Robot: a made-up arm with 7 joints. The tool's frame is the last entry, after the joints. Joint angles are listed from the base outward.
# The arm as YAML. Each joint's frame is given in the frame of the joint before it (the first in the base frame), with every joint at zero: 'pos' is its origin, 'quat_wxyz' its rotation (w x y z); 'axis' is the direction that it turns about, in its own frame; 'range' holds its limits. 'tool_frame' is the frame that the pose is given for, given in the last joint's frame.
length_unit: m
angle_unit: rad
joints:
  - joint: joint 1
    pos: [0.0, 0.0, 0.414]
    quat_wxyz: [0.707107, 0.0, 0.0, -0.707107]
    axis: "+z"
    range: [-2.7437, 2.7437]
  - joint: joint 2
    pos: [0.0, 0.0, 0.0]
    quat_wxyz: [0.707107, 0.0, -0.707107, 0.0]
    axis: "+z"
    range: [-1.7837, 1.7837]
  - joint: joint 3
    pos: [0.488, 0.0, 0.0]
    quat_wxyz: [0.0, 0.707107, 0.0, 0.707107]
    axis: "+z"
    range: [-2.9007, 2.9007]
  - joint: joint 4
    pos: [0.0, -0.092, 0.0]
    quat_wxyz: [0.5, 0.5, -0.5, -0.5]
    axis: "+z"
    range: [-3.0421, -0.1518]
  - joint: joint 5
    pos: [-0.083, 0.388, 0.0]
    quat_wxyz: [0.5, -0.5, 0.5, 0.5]
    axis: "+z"
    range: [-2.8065, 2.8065]
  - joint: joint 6
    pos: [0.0, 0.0, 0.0]
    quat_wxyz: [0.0, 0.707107, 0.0, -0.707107]
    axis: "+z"
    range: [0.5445, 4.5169]
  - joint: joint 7
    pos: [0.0, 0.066, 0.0]
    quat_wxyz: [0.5, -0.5, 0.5, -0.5]
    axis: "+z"
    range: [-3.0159, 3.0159]
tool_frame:
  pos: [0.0, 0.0, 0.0]
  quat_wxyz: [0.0, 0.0, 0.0, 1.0]
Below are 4 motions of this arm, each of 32 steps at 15 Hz.
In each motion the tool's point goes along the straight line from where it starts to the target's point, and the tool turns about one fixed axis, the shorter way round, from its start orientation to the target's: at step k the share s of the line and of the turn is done. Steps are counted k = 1, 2, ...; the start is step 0. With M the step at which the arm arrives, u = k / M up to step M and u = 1 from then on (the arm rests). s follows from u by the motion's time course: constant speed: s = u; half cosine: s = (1 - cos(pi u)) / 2; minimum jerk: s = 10 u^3 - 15 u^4 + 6 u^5.
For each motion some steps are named. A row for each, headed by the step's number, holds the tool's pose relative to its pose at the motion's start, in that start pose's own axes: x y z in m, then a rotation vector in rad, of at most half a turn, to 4 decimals.
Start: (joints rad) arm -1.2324 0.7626 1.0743 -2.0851 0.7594 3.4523 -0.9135
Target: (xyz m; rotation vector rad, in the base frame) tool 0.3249 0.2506 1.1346 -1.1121 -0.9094 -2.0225
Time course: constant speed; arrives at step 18
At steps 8, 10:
8: 0.0056 -0.2912 -0.2443 0.5680 0.3933 -0.3497
10: 0.0070 -0.3640 -0.3054 0.7100 0.4917 -0.4371

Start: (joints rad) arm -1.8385 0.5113 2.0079 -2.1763 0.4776 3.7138 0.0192
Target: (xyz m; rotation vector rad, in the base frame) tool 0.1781 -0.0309 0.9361 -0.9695 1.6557 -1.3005
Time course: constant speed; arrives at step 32
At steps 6, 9, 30, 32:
6: -0.0052 -0.0271 -0.0423 -0.0468 0.0498 0.1510
9: -0.0078 -0.0406 -0.0635 -0.0703 0.0748 0.2264
30: -0.0259 -0.1354 -0.2116 -0.2342 0.2492 0.7548
32: -0.0276 -0.1444 -0.2257 -0.2499 0.2658 0.8051

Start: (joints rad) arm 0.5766 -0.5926 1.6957 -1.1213 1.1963 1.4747 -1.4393
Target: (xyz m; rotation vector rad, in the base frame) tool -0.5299 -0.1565 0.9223 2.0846 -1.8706 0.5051
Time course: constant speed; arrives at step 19
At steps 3, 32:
3: 0.0148 -0.0448 0.0179 0.0847 -0.0095 -0.0977
32: 0.0940 -0.2837 0.1133 0.5367 -0.0604 -0.6188

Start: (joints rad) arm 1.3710 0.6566 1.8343 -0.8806 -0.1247 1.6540 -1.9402
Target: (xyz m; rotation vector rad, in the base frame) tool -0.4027 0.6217 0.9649 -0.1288 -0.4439 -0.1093
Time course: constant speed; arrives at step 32
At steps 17, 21, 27, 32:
17: -0.0992 -0.0358 0.0807 -0.8213 0.5338 0.4548
21: -0.1226 -0.0442 0.0997 -1.0146 0.6594 0.5618
27: -0.1576 -0.0569 0.1282 -1.3045 0.8478 0.7223
32: -0.1868 -0.0674 0.1520 -1.5460 1.0048 0.8561

